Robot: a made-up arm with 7 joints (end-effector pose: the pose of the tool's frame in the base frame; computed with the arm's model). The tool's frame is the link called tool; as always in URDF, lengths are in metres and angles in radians. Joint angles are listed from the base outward.
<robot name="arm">
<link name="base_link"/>
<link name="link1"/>
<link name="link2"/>
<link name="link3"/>
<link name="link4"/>
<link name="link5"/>
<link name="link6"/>
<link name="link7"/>
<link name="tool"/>
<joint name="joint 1" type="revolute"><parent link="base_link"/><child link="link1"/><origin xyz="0.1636 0.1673 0.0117" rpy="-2.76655 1.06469 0.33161"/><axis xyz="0 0 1"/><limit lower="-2.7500" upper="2.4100"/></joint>
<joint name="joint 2" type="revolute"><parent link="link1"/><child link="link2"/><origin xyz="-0.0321 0.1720 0.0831" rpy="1.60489 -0.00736 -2.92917"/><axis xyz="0 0 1"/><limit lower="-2.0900" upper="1.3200"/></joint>
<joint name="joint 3" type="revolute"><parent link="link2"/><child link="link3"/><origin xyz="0.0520 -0.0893 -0.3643" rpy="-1.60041 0.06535 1.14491"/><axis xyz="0 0 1"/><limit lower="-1.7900" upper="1.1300"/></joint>
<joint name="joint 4" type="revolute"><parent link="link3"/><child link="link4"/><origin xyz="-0.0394 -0.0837 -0.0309" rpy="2.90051 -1.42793 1.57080"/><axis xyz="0 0 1"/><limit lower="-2.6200" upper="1.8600"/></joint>
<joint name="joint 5" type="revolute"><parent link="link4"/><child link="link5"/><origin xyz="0.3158 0.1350 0.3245" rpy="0.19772 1.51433 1.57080"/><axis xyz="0 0 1"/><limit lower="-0.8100" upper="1.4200"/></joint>
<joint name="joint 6" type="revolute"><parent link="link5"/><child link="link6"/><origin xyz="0.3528 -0.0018 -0.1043" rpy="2.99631 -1.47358 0.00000"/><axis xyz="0 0 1"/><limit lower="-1.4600" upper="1.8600"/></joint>
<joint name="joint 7" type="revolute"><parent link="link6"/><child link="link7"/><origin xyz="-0.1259 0.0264 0.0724" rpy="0.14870 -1.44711 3.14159"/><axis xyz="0 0 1"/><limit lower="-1.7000" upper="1.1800"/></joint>
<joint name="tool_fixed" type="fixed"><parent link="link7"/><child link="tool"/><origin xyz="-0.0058 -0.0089 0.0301" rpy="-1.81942 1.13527 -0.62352"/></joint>
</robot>
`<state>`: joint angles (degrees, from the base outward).
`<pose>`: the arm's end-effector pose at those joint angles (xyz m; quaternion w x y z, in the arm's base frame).
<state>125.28 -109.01 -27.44 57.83 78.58 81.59 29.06</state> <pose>0.3006 -0.2716 -0.1257 0.8350 -0.2101 0.3126 -0.4010</pose>
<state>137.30 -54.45 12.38 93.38 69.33 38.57 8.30</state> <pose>0.2438 -0.1609 -0.0043 0.3396 -0.2061 0.5287 -0.7501</pose>
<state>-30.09 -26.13 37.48 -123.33 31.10 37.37 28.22</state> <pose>0.1765 0.1848 0.0948 0.2045 -0.1547 -0.8802 -0.3993</pose>
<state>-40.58 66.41 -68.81 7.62 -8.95 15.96 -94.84</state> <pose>0.3255 0.3601 0.2038 0.2868 0.3328 0.2413 0.8654</pose>
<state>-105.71 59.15 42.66 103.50 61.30 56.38 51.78</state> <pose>0.0886 -0.0892 0.1004 0.7149 0.6148 -0.3332 0.0007</pose>
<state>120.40 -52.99 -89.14 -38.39 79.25 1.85 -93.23</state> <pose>0.3200 0.1627 -0.0584 0.8899 0.1850 0.2838 -0.3054</pose>
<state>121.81 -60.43 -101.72 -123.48 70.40 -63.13 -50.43</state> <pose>0.1651 0.0103 -0.1668 0.7646 0.3075 -0.2429 -0.5116</pose>
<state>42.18 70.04 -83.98 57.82 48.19 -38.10 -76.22</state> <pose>0.1154 0.4198 0.0206 0.7967 -0.5307 0.1212 -0.2626</pose>
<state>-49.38 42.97 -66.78 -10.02 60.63 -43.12 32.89</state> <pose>0.0549 0.1583 0.1738 0.8146 -0.0968 -0.5719 0.0042</pose>
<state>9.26 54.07 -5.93 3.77 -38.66 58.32 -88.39</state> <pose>0.5056 0.2517 -0.1448 0.1260 0.5466 -0.1905 0.8056</pose>
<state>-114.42 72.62 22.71 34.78 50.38 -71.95 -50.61</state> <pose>-0.0663 0.1254 -0.0154 0.1866 0.8162 0.5053 0.2090</pose>
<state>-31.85 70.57 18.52 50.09 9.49 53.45 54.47</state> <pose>0.0899 0.2361 -0.0734 0.6141 0.2498 -0.6250 -0.4122</pose>
